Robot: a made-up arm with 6 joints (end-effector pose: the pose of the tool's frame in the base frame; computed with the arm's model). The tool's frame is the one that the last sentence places.
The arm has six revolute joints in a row. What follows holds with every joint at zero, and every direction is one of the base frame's.
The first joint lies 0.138 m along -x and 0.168 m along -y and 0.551 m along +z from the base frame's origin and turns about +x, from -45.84 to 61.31 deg.
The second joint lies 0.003 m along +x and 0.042 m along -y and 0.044 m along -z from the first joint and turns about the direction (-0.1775, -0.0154, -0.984), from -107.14 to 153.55 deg.
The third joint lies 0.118 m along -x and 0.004 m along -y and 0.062 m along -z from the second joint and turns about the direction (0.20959, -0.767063, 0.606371), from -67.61 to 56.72 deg.
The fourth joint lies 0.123 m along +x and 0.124 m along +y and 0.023 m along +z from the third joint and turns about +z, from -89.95 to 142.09 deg.
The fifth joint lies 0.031 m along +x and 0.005 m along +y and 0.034 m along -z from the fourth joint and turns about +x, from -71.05 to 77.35 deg.
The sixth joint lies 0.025 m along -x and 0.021 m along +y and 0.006 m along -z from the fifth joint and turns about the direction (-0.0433, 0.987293, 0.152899), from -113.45 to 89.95 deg.
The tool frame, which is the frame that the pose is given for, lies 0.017 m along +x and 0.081 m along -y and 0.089 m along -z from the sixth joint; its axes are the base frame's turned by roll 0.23, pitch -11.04 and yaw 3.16 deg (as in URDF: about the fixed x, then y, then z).
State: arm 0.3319 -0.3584 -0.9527 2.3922 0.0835 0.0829
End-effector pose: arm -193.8 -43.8 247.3 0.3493 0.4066 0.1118 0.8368
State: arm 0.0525 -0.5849 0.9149 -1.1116 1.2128 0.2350
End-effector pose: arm -285.4 -20.8 523.3 0.5257 0.8300 -0.1390 0.1237
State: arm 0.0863 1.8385 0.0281 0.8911 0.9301 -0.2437
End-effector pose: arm 1.7 -267.6 305.4 0.7977 0.2140 -0.3198 -0.4644
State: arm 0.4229 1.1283 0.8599 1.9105 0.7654 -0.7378
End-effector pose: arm 17.3 19.4 446.8 0.7577 0.3667 -0.2729 0.4658
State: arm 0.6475 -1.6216 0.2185 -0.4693 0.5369 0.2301
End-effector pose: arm -305.5 -76.4 409.6 0.5118 0.6043 -0.0375 0.6095
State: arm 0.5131 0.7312 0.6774 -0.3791 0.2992 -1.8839
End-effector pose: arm -69.8 -133.2 519.8 0.2022 -0.0869 -0.8129 -0.5391
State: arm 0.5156 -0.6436 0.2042 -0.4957 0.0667 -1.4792
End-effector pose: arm -124.9 -93.1 477.2 0.5724 0.3570 -0.6809 -0.2851
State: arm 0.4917 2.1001 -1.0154 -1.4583 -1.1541 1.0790
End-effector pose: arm -71.2 -177.8 335.0 0.7327 -0.3489 -0.4765 0.3381
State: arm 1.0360 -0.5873 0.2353 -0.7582 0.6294 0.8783
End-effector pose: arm -254.9 32.2 540.3 0.5512 0.7754 0.0895 0.2949
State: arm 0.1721 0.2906 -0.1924 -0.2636 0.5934 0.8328
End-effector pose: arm -138.4 -62.8 322.5 0.8710 0.4011 0.2448 -0.1434
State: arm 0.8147 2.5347 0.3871 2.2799 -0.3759 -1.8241
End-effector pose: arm 54.9 -245.2 356.8 0.6947 0.1124 -0.7093 -0.0414
